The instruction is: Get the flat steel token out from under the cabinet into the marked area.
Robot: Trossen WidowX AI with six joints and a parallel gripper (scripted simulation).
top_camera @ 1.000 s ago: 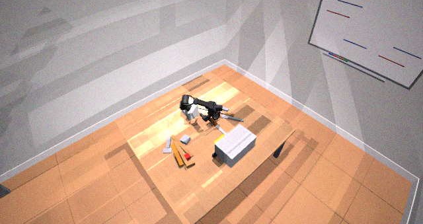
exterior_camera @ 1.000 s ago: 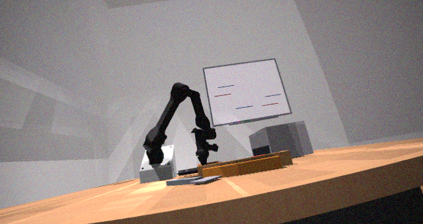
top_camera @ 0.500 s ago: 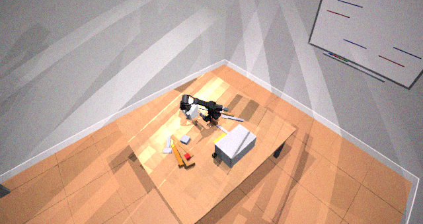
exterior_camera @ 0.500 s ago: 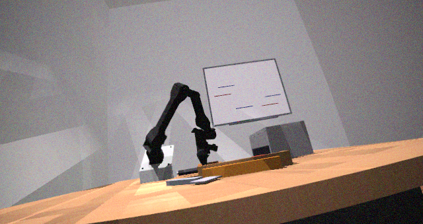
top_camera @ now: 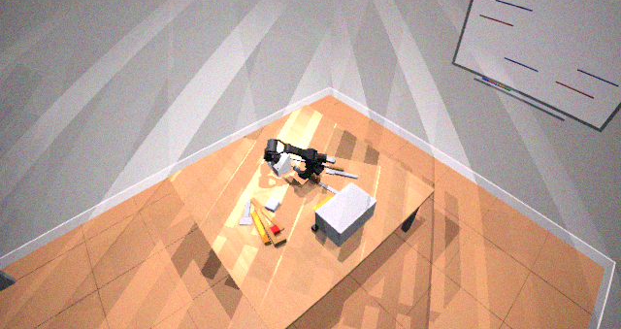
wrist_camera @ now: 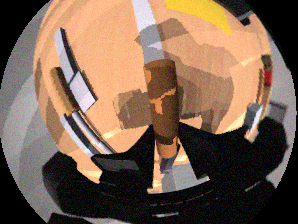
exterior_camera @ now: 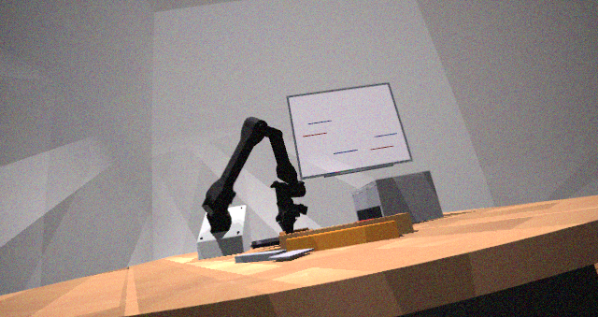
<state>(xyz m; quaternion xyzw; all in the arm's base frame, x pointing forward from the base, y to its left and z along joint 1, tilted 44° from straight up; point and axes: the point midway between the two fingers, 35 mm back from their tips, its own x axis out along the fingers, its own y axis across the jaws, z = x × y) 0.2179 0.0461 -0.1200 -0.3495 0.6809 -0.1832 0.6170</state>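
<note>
My gripper tip is now 33 cm to the left of the grey block, 4 cm short of it and 1 cm below it. Also, from my gripper tip: thin wooden stick (39 cm to the right, 6 cm ahead); red block (41 cm to the right, 20 cm ahead, 1 cm above); grey bar (18 cm to the left, 8 cm behind).
</note>
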